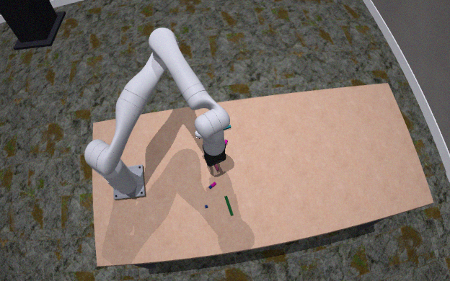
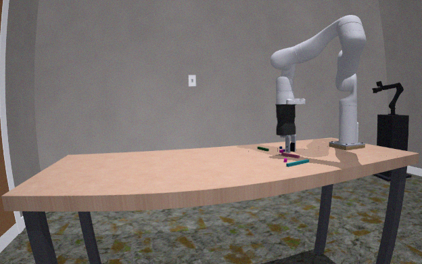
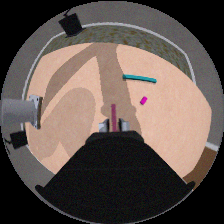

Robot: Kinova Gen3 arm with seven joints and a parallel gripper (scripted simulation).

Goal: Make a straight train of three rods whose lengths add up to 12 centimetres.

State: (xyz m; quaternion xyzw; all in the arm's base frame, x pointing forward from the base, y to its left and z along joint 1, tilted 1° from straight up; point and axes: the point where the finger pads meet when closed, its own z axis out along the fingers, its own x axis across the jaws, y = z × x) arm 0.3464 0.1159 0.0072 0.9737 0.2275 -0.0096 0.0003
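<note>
Now: the pink rod 30 mm below my hand. From my hand the other things lie so: turquoise rod 140 mm to the left, 30 mm below, 20 mm ahead; green rod 190 mm to the right, 70 mm ahead, 30 mm below.
</note>
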